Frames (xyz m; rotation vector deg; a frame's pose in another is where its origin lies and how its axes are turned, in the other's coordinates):
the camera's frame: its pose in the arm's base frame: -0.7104 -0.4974 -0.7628 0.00 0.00 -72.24
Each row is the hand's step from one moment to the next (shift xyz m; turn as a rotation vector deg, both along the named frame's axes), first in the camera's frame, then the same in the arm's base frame.
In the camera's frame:
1: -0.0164 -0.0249 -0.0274 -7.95 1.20 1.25
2: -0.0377 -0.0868 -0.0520 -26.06 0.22 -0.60
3: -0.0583 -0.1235 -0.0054 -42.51 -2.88 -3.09
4: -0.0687 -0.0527 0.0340 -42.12 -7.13 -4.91
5: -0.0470 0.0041 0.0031 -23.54 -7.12 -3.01
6: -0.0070 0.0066 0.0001 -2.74 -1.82 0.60
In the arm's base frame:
1: -0.0287 0.0080 -0.0274 -1.28 7.94 1.25
2: -0.0942 0.0094 -0.0520 -7.74 24.89 -0.60
3: -0.1354 0.0179 -0.0054 -15.71 39.61 -3.09
4: -0.0711 0.0494 0.0340 -19.64 37.94 -4.91
5: -0.0104 0.0460 0.0031 -13.96 20.25 -3.01
6: 0.0042 0.0087 0.0001 -2.57 2.05 0.60

